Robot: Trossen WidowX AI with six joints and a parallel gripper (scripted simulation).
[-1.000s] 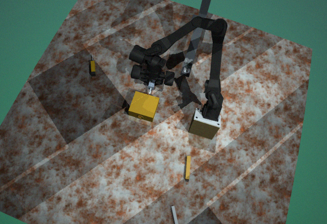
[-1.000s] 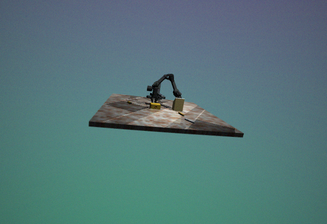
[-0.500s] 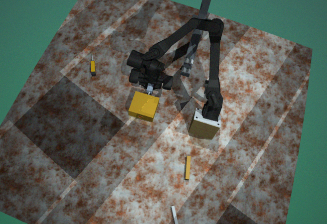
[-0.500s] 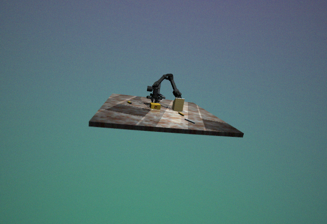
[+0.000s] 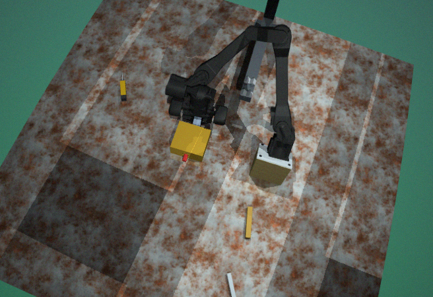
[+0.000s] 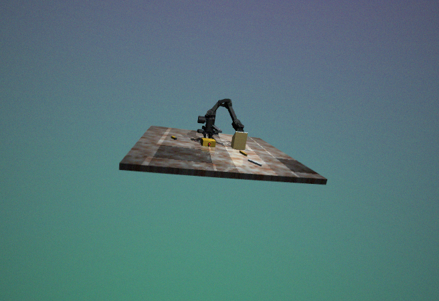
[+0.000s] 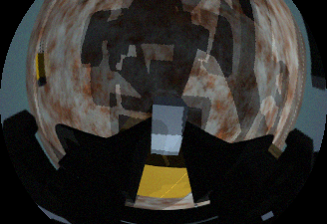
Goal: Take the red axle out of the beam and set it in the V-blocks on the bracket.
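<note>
The yellow beam is 1 cm ahead of my gripper tip, 8 cm to the left of it and 1 cm above it. From my gripper tip the other things lie so: grey bar 23 cm behind, 53 cm to the left, 1 cm below.
</note>
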